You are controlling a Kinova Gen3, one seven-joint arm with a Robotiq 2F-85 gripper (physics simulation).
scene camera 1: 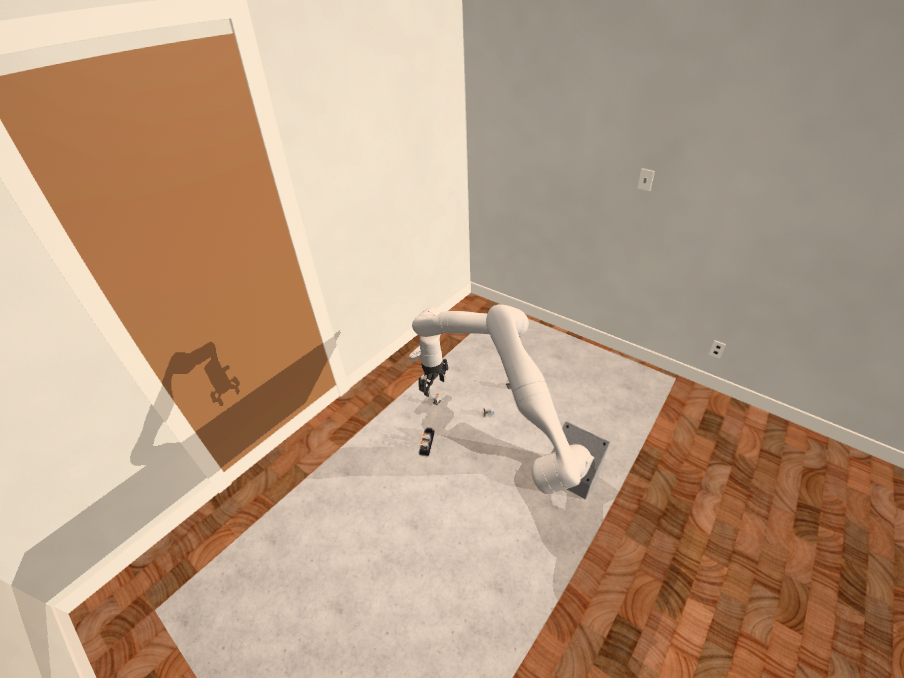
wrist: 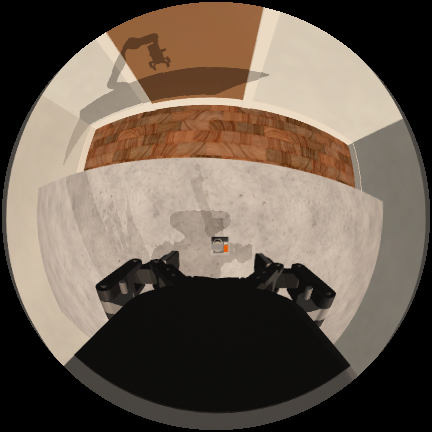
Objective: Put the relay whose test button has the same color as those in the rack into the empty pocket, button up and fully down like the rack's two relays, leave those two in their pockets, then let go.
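A relay with an orange test button stands loose on the grey mat. In the wrist view it lies ahead of the fingers, slightly right of the middle between them. The black rack lies on the mat nearer the camera in the scene view, holding two relays with orange buttons; its far end looks dark. The rack does not show in the wrist view. My gripper is open and empty, above the mat close to the loose relay, pointing down.
Another small relay lies on the mat, right of the orange-button relay. A small dark thing shows partly beside the arm. The arm's base plate is at the right. A wall with a brown door is at the left.
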